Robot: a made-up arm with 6 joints. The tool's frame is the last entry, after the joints.
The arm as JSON. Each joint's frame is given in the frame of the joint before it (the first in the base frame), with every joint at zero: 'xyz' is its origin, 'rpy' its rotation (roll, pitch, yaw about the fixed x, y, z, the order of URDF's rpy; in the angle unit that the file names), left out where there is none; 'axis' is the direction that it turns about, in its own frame. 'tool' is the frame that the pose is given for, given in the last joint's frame.
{
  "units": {
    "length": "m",
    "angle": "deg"
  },
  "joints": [
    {
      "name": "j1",
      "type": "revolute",
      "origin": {
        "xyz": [
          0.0,
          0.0,
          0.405
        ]
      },
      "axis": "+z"
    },
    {
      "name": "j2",
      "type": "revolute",
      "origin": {
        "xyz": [
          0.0,
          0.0,
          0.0
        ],
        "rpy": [
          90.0,
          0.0,
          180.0
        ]
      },
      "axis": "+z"
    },
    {
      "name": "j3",
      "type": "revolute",
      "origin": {
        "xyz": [
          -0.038,
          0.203,
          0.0
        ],
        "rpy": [
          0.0,
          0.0,
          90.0
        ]
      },
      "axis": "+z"
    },
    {
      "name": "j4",
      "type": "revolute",
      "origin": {
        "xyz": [
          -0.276,
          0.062,
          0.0
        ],
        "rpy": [
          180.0,
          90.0,
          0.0
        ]
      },
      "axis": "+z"
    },
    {
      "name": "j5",
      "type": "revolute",
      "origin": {
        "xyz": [
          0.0,
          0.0,
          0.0
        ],
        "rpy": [
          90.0,
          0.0,
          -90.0
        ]
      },
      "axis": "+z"
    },
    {
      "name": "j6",
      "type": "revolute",
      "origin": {
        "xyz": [
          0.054,
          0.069,
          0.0
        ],
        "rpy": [
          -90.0,
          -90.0,
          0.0
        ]
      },
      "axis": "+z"
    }
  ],
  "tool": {
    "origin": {
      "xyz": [
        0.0,
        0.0,
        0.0
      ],
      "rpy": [
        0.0,
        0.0,
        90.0
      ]
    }
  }
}
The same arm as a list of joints. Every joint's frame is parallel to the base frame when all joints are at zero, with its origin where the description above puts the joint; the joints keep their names.
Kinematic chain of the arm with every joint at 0, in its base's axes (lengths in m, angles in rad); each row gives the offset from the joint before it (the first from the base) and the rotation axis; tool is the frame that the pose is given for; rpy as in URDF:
j1: xyz 0 0 0.405 axis +z
j2: xyz 0 0 0 axis +y
j3: xyz 0.038 0 0.203 axis +y
j4: xyz 0.062 0 -0.276 axis -z
j5: xyz 0 0 0 axis +y
j6: xyz 0.054 0 -0.069 axis -z
tool: xyz 0 0 0 rpy 3.1416 0 0

